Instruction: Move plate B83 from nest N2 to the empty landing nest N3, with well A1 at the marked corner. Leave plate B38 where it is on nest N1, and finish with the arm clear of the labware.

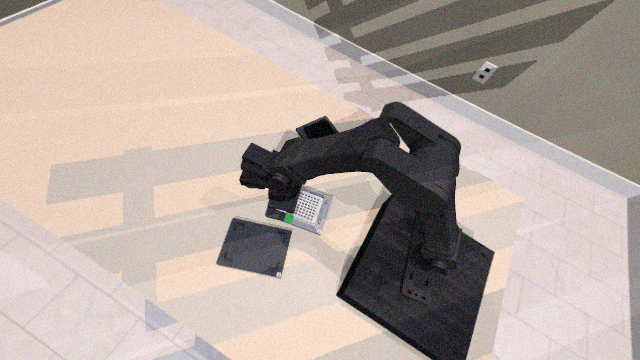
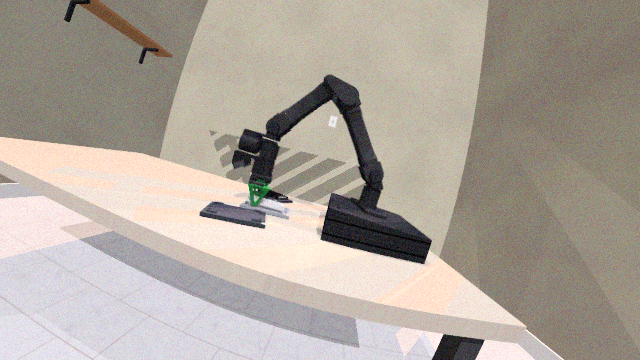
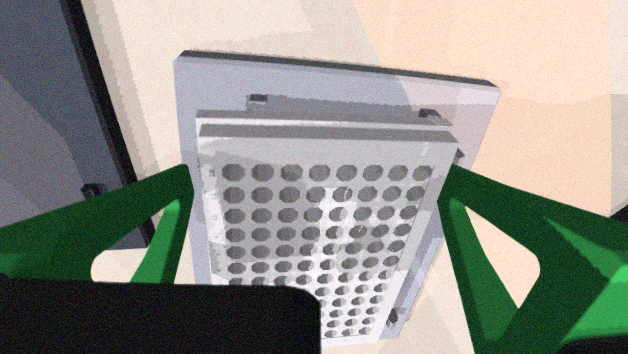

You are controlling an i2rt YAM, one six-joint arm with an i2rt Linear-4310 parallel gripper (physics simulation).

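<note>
A white well plate (image 1: pixel 308 206) (image 2: pixel 268 204) (image 3: pixel 307 220) lies flat on a light grey nest (image 1: pixel 327 201) (image 2: pixel 278 214) (image 3: pixel 219 83). My gripper (image 1: pixel 288 218) (image 2: pixel 258 192) (image 3: pixel 314 177) is open. Its green fingers stand low at the plate's two long sides, close to its edges, with nothing clamped. An empty dark nest (image 1: pixel 255 247) (image 2: pixel 232 213) (image 3: pixel 34 109) lies right beside the grey nest, toward the table's front. A small black tray-like item (image 1: pixel 317 128) (image 2: pixel 279 196) sits behind the arm; I cannot read any labels.
The arm's black base (image 1: pixel 402 277) (image 2: pixel 376 228) stands to the right of the nests. The arm's links arch over the space between the base and the plate. The table's curved front edge (image 2: pixel 178 251) runs just past the dark nest.
</note>
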